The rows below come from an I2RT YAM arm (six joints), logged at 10 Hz.
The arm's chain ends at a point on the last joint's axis. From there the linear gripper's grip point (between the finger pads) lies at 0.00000 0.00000 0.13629 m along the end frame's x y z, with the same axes.
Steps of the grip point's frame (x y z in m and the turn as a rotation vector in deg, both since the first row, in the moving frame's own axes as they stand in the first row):
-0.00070, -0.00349, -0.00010, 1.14, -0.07, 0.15
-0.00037, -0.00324, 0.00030, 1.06, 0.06, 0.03
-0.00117, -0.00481, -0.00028, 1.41, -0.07, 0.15
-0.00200, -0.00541, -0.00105, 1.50, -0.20, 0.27
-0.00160, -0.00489, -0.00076, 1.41, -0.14, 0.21
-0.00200, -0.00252, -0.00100, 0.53, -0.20, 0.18
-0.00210, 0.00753, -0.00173, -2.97, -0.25, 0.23
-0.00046, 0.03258, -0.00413, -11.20, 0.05, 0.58
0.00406, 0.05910, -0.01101, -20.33, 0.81, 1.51
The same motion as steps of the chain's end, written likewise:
-0.00054, -0.00078, -0.00007, 1.14, -0.07, 0.15
-0.00051, -0.00072, 0.00032, 1.06, 0.06, 0.03
-0.00101, -0.00146, -0.00024, 1.41, -0.07, 0.15
-0.00153, -0.00184, -0.00100, 1.50, -0.20, 0.27
-0.00127, -0.00154, -0.00072, 1.41, -0.14, 0.21
-0.00153, -0.00126, -0.00099, 0.53, -0.20, 0.18
-0.00149, 0.00047, -0.00155, -2.97, -0.25, 0.23
-0.00044, 0.00611, -0.00153, -11.20, 0.05, 0.58
0.00280, 0.01173, -0.00251, -20.33, 0.81, 1.51

